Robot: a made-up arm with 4 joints. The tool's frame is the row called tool.
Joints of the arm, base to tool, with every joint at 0 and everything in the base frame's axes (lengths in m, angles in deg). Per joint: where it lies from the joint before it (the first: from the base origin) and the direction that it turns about. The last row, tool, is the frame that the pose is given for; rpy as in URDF.
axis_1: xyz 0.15 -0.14 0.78 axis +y
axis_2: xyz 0.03 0.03 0 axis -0.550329 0.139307 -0.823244
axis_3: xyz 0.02 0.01 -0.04 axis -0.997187 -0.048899 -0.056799
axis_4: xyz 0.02 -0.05 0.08 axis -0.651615 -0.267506 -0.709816
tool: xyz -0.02 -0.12 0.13 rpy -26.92 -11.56 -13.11
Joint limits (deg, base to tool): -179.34..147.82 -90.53..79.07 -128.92..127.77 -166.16..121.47
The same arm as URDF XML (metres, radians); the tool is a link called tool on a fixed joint. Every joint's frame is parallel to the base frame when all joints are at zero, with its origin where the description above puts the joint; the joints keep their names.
<robot name="arm">
  <joint name="axis_1" type="revolute">
    <parent link="base_link"/>
    <child link="link1"/>
    <origin xyz="0.15 -0.14 0.78"/>
    <axis xyz="0 1 0"/>
    <limit lower="-3.1301" upper="2.5799"/>
  </joint>
  <joint name="axis_2" type="revolute">
    <parent link="link1"/>
    <child link="link2"/>
    <origin xyz="0.03 0.03 0"/>
    <axis xyz="-0.550329 0.139307 -0.823244"/>
    <limit lower="-1.58" upper="1.38"/>
  </joint>
  <joint name="axis_3" type="revolute">
    <parent link="link2"/>
    <child link="link3"/>
    <origin xyz="0.02 0.01 -0.04"/>
    <axis xyz="-0.997187 -0.048899 -0.056799"/>
    <limit lower="-2.2501" upper="2.23"/>
  </joint>
  <joint name="axis_4" type="revolute">
    <parent link="link3"/>
    <child link="link4"/>
    <origin xyz="0.02 -0.05 0.08"/>
    <axis xyz="-0.651615 -0.267506 -0.709816"/>
    <limit lower="-2.9" upper="2.1201"/>
  </joint>
  <joint name="tool_fixed" type="fixed">
    <parent link="link4"/>
    <child link="tool"/>
    <origin xyz="-0.02 -0.12 0.13" rpy="-0.4698 -0.2018 -0.2288"/>
  </joint>
  <link name="base_link"/>
  <link name="link1"/>
  <link name="link2"/>
  <link name="link3"/>
  <link name="link4"/>
  <link name="tool"/>
</robot>

